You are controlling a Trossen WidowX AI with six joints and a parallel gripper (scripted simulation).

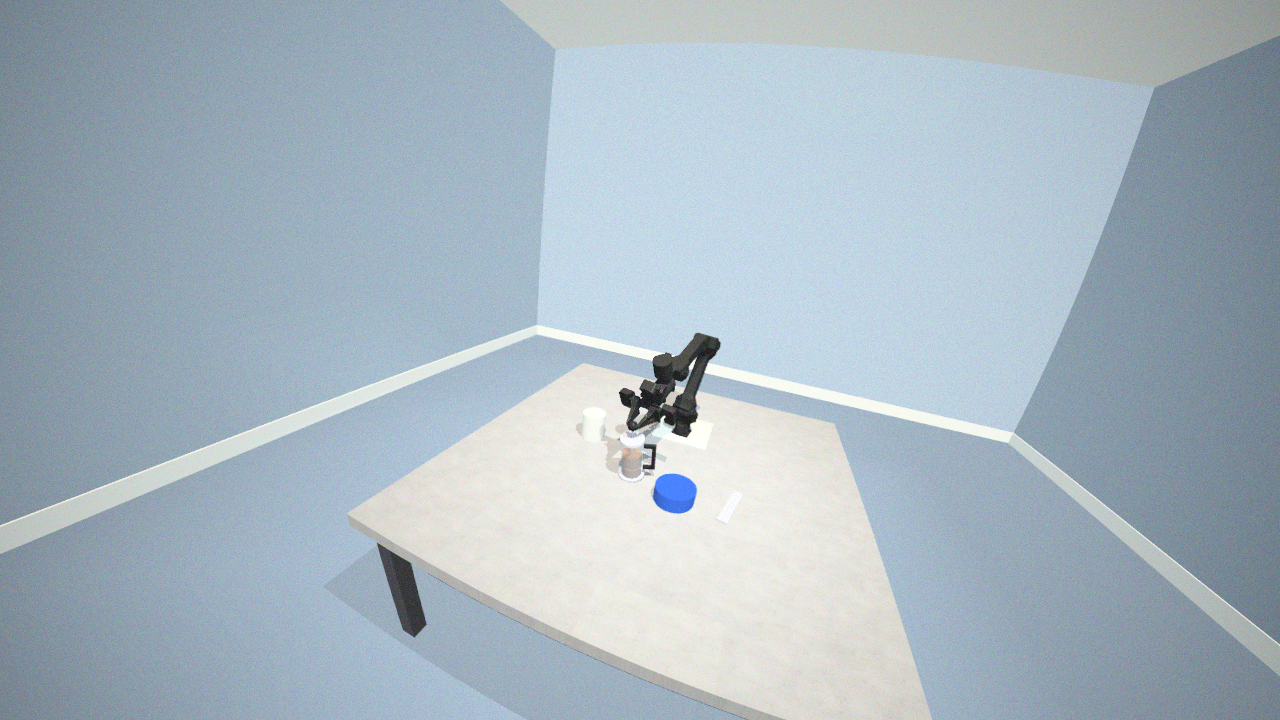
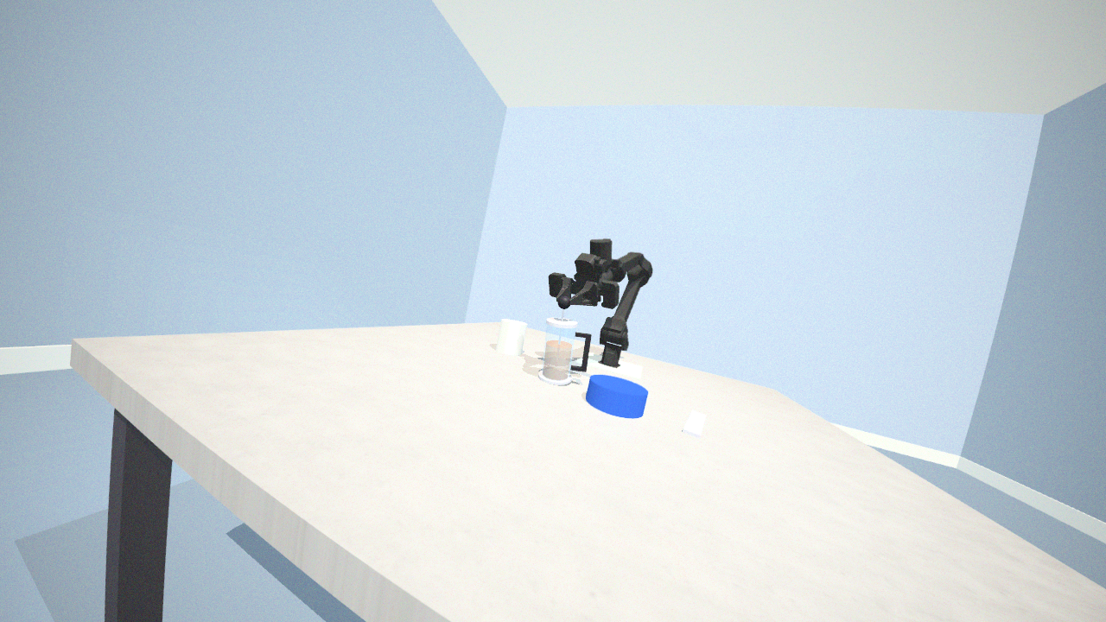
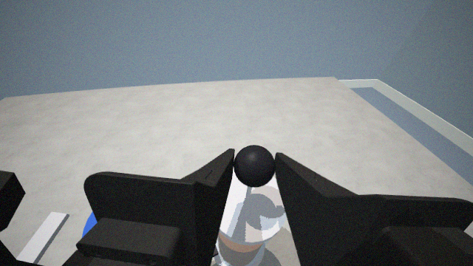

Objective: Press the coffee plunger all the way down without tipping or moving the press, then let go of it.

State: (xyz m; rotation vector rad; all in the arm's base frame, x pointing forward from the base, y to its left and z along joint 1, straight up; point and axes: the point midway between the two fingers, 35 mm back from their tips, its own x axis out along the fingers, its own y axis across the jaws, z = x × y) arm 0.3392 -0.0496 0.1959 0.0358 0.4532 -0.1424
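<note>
Now: gripper tip 9 cm above the glass coffee press, 3 cm past it and 2 cm to the right of it. Also, from my gripper tip: flat blue cylinder: 17 cm below, 16 cm to the left.
</note>
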